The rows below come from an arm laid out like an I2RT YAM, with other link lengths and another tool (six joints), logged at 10 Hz.
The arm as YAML. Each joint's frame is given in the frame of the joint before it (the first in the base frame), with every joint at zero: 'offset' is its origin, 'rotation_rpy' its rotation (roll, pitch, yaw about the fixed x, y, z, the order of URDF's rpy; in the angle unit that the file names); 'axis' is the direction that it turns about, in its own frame. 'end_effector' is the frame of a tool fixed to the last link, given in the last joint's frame.
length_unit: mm
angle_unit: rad
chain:
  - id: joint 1
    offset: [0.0, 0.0, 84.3]
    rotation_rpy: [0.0, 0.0, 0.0]
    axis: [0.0, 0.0, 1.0]
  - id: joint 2
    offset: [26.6, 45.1, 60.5]
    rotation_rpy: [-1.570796, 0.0, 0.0]
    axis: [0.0, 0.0, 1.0]
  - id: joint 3
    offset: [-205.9, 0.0, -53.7]
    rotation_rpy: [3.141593, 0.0, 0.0]
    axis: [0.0, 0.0, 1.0]
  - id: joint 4
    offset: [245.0, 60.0, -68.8]
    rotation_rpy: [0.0, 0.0, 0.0]
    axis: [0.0, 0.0, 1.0]
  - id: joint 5
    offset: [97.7, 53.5, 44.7]
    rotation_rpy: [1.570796, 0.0, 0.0]
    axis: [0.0, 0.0, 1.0]
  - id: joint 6
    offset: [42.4, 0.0, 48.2]
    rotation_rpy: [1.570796, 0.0, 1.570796]
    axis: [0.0, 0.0, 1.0]
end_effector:
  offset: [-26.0, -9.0, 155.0]
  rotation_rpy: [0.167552, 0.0, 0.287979]
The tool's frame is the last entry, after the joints.
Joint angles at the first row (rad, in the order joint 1, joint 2, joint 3, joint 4, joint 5, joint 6):
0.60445 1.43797 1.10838 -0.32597 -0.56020 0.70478
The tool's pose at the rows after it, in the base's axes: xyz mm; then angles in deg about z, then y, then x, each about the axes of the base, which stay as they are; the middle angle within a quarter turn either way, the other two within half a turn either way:
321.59 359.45 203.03 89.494 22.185 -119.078
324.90 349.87 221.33 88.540 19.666 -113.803
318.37 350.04 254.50 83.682 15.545 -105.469
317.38 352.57 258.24 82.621 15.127 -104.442
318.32 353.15 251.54 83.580 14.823 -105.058
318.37 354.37 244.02 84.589 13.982 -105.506
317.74 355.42 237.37 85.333 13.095 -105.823
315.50 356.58 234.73 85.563 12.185 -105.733
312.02 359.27 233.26 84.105 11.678 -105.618
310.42 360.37 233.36 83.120 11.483 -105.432
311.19 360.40 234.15 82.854 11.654 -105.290
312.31 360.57 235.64 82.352 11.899 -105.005
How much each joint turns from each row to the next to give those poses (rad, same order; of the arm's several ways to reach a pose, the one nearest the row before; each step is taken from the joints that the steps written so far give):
-0.08125 -0.00917 -0.00003 -0.01220 -0.12053 -0.00458
-0.06219 0.00040 -0.00038 0.03474 -0.13391 -0.00267
-0.03241 0.00002 0.00005 0.10221 -0.15335 0.00460
0.00419 0.00417 -0.00003 0.02518 -0.00916 0.00189
-0.00001 0.01413 -0.00188 -0.00118 -0.00152 0.00113
0.00000 0.02095 -0.00004 0.00079 -0.01107 -0.00038
0.00001 0.01871 0.00003 -0.00041 -0.01220 -0.00382
0.00152 0.00950 -0.00004 0.00004 -0.01374 -0.00379
0.00839 0.00272 0.00007 -0.00159 0.00076 -0.02635
0.00343 0.00000 -0.00003 0.00081 -0.00001 -0.01525
-0.00038 -0.00004 -0.00002 0.00530 0.00155 -0.00002
-0.00036 0.00003 0.00000 0.00959 0.00191 -0.00034

